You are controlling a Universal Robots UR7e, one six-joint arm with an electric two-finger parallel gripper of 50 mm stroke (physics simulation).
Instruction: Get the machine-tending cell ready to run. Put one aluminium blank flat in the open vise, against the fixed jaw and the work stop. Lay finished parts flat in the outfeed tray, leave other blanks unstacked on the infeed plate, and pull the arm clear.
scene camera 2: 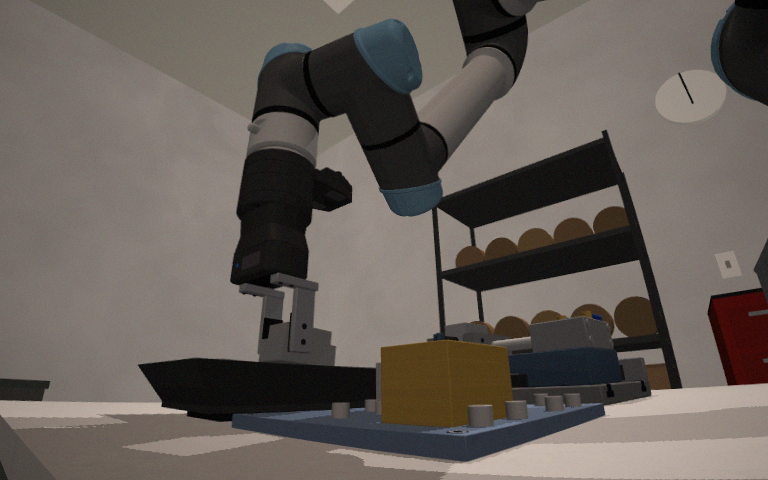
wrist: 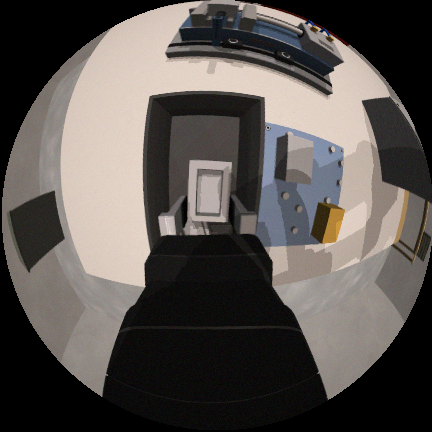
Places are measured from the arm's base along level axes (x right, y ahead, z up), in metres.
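Pixels of known places: gripper, fingertip midpoint: point(scene camera 2: 283, 353) point(wrist: 207, 204).
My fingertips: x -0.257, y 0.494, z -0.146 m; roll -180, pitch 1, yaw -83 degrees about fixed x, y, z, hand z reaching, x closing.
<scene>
For each thing: its top centre in the pictures, then the offset to it from my fingertips.
- grey finished part, middle of its top: point(wrist: 208, 194) point(scene camera 2: 300, 326) dz +0.028, dx +0.016, dy +0.001 m
- grey blank, middle of its top: point(wrist: 300, 159) dz -0.011, dx +0.070, dy -0.105 m
- blue infeed plate, middle of its top: point(scene camera 2: 429, 412) point(wrist: 307, 191) dz -0.047, dx +0.029, dy -0.152 m
- vise, middle of its top: point(scene camera 2: 507, 331) dz +0.044, dx +0.333, dy -0.046 m
- yellow block, middle of its top: point(scene camera 2: 447, 347) point(wrist: 333, 226) dz -0.011, dx -0.012, dy -0.202 m
My gripper point(scene camera 2: 287, 339) point(wrist: 207, 204) is shut on a grey finished part point(scene camera 2: 321, 346) point(wrist: 225, 192) with a rectangular pocket in its top. The part is level and low within the black outfeed tray point(scene camera 2: 254, 384) point(wrist: 252, 150); the tray wall hides its underside in the scene view, so contact with the tray floor cannot be told. A grey blank point(wrist: 300, 160) lies on the blue infeed plate point(scene camera 2: 396, 444) point(wrist: 272, 165). The vise point(scene camera 2: 566, 365) point(wrist: 260, 40) has a visible gap between its jaws, and no blank shows there.
A yellow block point(scene camera 2: 416, 384) point(wrist: 330, 224) stands on the infeed plate near several short grey pegs. The tray stands close beside the plate, and the vise is beyond both. A dark shelf rack point(scene camera 2: 651, 316) and a red cabinet point(scene camera 2: 736, 339) are in the background.
</scene>
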